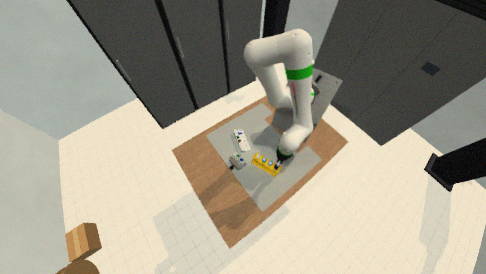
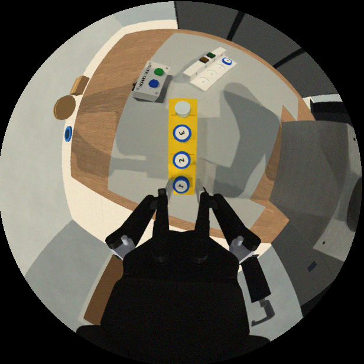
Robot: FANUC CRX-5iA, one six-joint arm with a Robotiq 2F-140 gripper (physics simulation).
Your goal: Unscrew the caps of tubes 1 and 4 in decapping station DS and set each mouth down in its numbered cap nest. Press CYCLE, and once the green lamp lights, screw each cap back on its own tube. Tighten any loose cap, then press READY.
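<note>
The yellow decapping station stands on the grey mat. Blue-rimmed caps 1, 2 and 3 sit on it in a row. The tube at the far end is uncapped and pale. My gripper is partly open, its fingertips on either side of cap 1, not clamped on it. The white nest block holds a blue-rimmed cap in its end nest; its number is too small to read. The block's amber and green lamps look dark.
A grey control box with a green button and a blue button stands near the yellow station's uncapped end. The nest block is beside that box. Dark cabinets stand beyond the table. Cardboard boxes are on the floor.
</note>
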